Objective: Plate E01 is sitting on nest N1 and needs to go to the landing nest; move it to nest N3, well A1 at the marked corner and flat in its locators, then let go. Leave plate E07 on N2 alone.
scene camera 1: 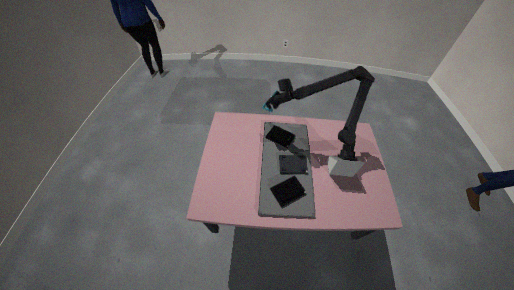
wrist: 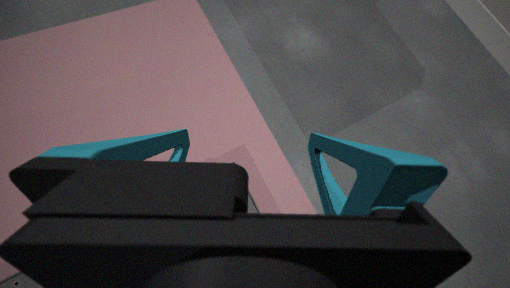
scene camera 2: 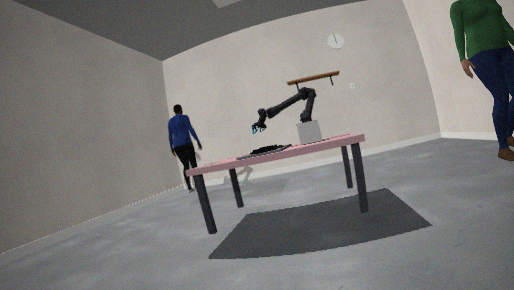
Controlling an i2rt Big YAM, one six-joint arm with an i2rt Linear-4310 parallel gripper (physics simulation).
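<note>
Two black plates show in scene camera 1, one [scene camera 1: 280, 135] at the far end of the grey board and one [scene camera 1: 288, 191] at its near end, both turned at an angle. Between them a dark grey, flat nest [scene camera 1: 293, 164] shows no black plate on it. The labels N1, N2, N3, E01 and E07, the marked corners and the exact seating cannot be read. My gripper [scene camera 1: 269, 101] [scene camera 2: 258, 130] [wrist: 249, 138] is open and empty. It hangs well above table height near the far end of the board, with its teal fingers wide apart.
The grey board [scene camera 1: 267, 170] [scene camera 2: 245, 157] lies on the pink table [scene camera 1: 225, 170] [scene camera 2: 220, 164] [wrist: 125, 90]. The arm's pale base block [scene camera 1: 344, 166] [scene camera 2: 309, 132] stands beside the board. People stand away from the table. The table's edge and the floor show beneath the gripper in the wrist view.
</note>
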